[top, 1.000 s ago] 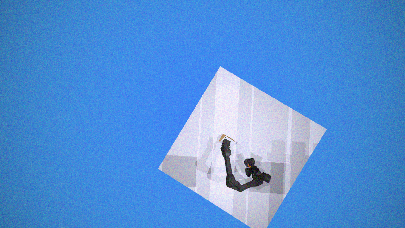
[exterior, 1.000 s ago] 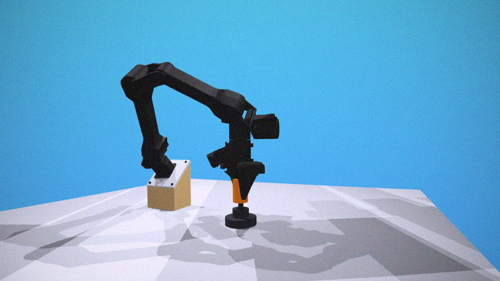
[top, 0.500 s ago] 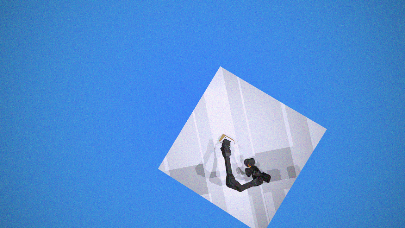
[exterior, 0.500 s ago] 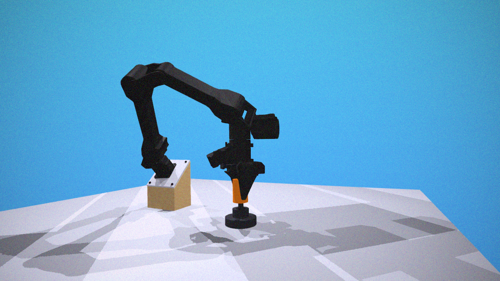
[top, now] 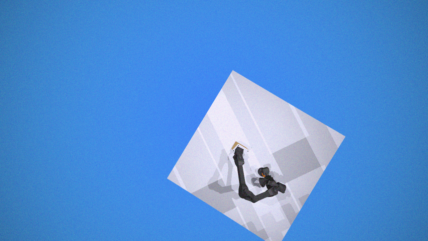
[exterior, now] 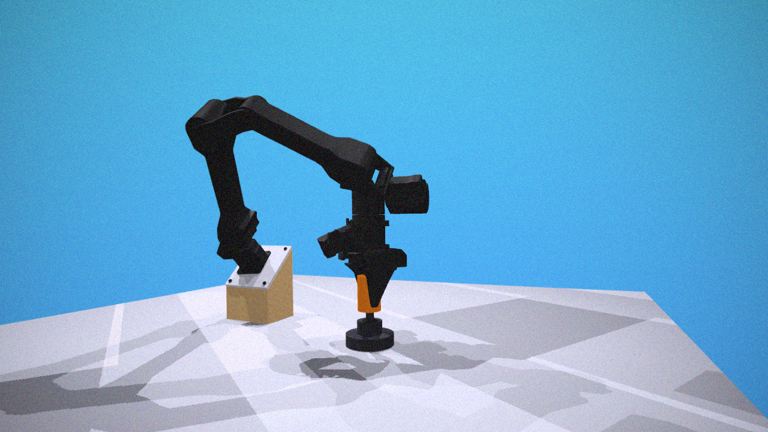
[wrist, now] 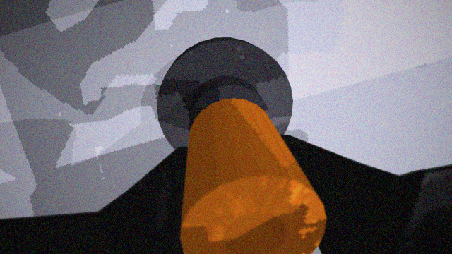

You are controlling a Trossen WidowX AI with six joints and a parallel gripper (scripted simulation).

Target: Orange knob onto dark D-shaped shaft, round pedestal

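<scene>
Right now the orange knob is 2 cm above my gripper tip. Also, from my gripper tip: pedestal: 4 cm below.
</scene>
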